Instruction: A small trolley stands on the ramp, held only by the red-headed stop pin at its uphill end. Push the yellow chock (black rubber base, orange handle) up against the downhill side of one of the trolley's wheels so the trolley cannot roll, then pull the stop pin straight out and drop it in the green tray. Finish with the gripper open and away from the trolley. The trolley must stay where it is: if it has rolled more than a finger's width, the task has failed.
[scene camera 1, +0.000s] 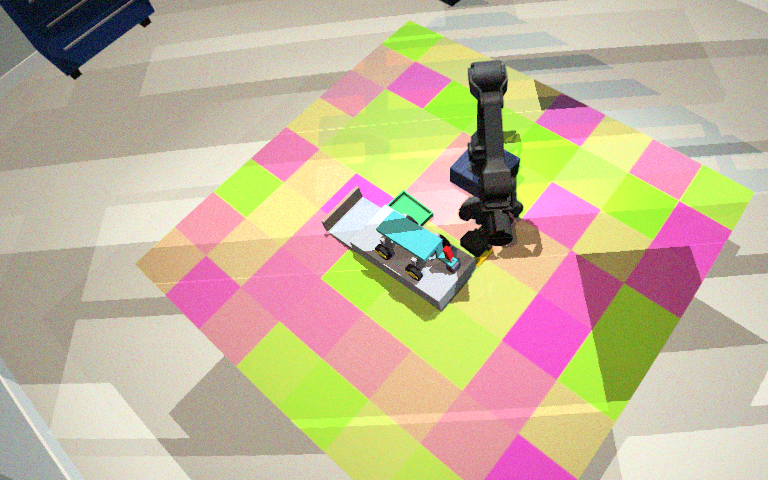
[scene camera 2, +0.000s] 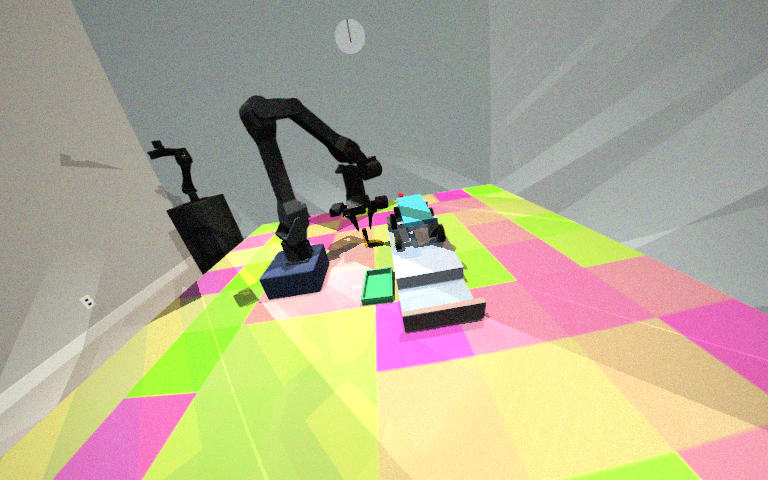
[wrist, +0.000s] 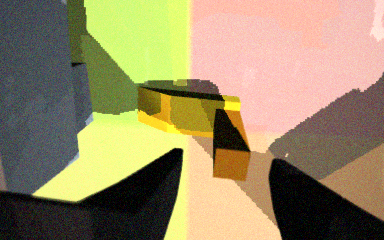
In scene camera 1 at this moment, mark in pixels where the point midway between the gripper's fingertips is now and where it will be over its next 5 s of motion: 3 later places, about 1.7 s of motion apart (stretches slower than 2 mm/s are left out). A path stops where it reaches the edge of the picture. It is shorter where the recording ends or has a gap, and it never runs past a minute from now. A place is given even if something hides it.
My gripper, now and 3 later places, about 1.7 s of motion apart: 490, 241; 490, 240; 493, 217; 443, 202
